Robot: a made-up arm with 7 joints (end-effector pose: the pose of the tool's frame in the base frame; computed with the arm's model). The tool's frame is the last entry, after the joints.
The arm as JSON. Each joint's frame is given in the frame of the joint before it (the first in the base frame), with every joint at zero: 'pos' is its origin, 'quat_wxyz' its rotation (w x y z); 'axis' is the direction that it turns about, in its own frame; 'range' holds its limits. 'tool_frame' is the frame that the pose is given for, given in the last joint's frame.
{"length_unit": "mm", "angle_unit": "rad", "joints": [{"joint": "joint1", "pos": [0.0, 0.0, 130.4], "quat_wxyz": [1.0, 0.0, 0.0, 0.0], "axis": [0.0, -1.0, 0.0], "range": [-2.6, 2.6]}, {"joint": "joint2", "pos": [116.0, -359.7, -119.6], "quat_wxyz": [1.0, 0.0, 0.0, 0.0], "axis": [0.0, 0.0, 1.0], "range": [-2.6, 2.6]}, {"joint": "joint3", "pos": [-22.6, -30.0, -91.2], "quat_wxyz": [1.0, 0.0, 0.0, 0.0], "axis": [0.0, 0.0, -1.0], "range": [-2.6, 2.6]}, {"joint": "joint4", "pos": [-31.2, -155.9, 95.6], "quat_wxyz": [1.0, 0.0, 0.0, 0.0], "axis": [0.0, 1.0, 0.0], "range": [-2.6, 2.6]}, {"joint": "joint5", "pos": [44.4, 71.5, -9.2], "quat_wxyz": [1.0, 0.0, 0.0, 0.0], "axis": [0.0, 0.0, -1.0], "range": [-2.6, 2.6]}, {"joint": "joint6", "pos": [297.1, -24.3, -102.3], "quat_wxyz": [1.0, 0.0, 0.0, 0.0], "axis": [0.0, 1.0, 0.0], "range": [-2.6, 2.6]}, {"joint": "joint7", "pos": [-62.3, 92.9, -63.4], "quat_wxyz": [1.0, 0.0, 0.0, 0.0], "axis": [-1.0, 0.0, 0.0], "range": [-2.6, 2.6]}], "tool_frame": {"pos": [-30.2, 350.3, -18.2], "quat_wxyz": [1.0, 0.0, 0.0, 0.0]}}
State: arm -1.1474 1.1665 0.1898 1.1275 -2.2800 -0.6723 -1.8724
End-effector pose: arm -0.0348 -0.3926 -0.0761 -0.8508 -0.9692 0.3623
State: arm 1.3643 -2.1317 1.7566 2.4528 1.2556 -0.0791 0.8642
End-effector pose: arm 0.1495 -0.5862 0.8198 2.0848 0.4368 1.3715
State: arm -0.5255 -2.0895 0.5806 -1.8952 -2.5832 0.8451 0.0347
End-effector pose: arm -0.3729 -0.0891 -0.0959 1.2257 -2.8779 0.2282
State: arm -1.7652 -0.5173 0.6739 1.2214 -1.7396 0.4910 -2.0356
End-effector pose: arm -0.1861 -0.4072 -0.2147 -1.4253 -0.6489 1.8435
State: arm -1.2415 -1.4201 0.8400 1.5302 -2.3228 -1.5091 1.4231
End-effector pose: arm 0.5392 -0.3536 -0.2549 -0.7808 -0.2000 -1.7374
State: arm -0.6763 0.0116 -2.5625 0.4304 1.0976 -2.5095 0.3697
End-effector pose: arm -0.3614 0.1867 -0.0556 1.3915 -1.5223 0.1844
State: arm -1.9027 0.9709 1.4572 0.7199 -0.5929 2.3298 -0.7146
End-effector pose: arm -0.4939 -0.0086 -0.1140 0.2272 -1.3790 0.3120
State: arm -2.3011 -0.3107 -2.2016 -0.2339 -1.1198 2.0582 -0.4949
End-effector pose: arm 0.0483 -0.6514 0.5018 0.5347 1.0966 2.8735
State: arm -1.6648 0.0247 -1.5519 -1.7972 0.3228 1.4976 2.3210
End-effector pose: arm -0.1662 -0.3728 -0.2029 -0.3179 -0.1767 1.2724
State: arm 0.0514 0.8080 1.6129 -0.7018 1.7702 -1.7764 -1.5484
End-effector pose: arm 0.1980 -0.6628 -0.0899 -1.2234 -2.0125 -0.5981
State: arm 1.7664 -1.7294 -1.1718 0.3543 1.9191 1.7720 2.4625
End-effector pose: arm 0.0420 -0.2855 0.0386 0.0172 -0.0492 0.3110
